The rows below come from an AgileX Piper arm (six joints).
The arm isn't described. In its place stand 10 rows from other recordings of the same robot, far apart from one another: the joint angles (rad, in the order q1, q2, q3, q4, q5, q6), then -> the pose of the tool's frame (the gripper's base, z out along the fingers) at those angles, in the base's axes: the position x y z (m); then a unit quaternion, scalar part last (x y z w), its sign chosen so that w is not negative.
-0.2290, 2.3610, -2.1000, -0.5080, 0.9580, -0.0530 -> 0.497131 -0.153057 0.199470 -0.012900 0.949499 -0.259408 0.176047
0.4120, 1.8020, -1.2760, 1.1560, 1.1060, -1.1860 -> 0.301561 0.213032 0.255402 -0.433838 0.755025 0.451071 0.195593
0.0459, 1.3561, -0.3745, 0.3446, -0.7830, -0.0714 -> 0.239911 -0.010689 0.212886 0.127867 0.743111 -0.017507 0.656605
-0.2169, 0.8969, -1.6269, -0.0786, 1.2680, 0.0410 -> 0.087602 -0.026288 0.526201 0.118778 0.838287 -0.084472 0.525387
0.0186, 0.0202, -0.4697, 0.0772, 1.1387, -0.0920 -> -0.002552 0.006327 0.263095 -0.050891 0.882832 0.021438 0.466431
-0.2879, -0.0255, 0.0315, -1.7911, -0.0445, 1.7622 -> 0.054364 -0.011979 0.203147 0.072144 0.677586 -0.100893 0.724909
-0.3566, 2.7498, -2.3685, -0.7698, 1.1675, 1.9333 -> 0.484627 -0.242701 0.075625 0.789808 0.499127 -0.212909 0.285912
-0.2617, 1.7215, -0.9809, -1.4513, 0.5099, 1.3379 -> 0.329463 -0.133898 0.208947 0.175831 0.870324 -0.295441 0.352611
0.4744, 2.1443, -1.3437, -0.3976, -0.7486, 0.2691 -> 0.413755 0.239428 0.191347 -0.265932 0.657081 0.246183 0.660999
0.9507, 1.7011, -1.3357, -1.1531, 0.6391, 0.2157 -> 0.264868 0.285561 0.309037 -0.574595 0.629588 -0.226091 0.471532
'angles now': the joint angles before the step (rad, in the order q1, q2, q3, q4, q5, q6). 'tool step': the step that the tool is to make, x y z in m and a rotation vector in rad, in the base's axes. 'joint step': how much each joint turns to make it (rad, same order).
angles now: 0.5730, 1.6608, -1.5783, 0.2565, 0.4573, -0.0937
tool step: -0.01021, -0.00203, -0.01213, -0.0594, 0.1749, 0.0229
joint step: 0.0000, -0.0043, 0.0003, 0.0041, 0.1829, 0.0479
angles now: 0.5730, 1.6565, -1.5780, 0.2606, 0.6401, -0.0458
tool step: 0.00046, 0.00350, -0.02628, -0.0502, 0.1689, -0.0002
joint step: -0.0004, 0.0401, 0.0104, 0.0131, 0.1147, 0.0472
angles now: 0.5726, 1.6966, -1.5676, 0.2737, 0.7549, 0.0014
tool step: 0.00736, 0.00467, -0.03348, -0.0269, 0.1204, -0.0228
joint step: -0.0044, 0.0584, 0.0310, 0.0214, 0.0213, 0.0310
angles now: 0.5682, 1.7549, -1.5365, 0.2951, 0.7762, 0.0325
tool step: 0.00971, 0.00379, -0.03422, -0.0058, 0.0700, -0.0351
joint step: -0.0068, 0.0611, 0.0405, 0.0277, -0.0442, 0.0130
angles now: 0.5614, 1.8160, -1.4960, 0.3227, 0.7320, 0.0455
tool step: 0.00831, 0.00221, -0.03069, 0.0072, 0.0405, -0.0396
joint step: -0.0069, 0.0545, 0.0406, 0.0344, -0.0688, 0.0015
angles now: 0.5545, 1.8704, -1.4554, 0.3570, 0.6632, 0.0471
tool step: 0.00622, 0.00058, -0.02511, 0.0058, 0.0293, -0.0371
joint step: -0.0065, 0.0462, 0.0306, 0.0300, -0.0589, -0.0001
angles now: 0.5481, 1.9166, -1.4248, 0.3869, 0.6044, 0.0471
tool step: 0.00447, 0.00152, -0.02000, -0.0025, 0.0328, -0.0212
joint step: -0.0029, 0.0439, 0.0102, 0.0212, -0.0269, 0.0000
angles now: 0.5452, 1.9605, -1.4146, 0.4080, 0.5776, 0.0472
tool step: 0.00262, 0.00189, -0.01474, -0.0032, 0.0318, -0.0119
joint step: -0.0006, 0.0353, 0.0010, 0.0167, -0.0083, 0.0008
